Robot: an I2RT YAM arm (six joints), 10 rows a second.
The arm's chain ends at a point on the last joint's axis. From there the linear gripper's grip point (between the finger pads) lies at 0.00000 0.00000 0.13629 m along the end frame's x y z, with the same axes.
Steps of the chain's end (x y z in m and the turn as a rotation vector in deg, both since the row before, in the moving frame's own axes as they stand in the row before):
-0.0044, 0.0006, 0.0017, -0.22, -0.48, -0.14
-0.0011, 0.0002, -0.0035, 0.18, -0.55, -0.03
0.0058, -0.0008, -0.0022, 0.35, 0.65, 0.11
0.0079, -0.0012, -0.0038, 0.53, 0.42, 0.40
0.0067, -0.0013, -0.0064, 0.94, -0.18, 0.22
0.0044, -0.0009, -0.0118, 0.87, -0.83, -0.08
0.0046, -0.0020, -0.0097, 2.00, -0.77, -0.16
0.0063, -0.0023, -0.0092, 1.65, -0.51, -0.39
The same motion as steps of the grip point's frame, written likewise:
-0.0055, 0.0011, 0.0017, -0.22, -0.48, -0.14
-0.0024, -0.0002, -0.0035, 0.18, -0.55, -0.03
0.0073, -0.0016, -0.0022, 0.35, 0.65, 0.11
0.0089, -0.0025, -0.0038, 0.53, 0.42, 0.40
0.0063, -0.0035, -0.0064, 0.94, -0.18, 0.22
0.0024, -0.0030, -0.0118, 0.87, -0.83, -0.08
0.0028, -0.0068, -0.0098, 2.00, -0.77, -0.16
0.0051, -0.0062, -0.0093, 1.65, -0.51, -0.39

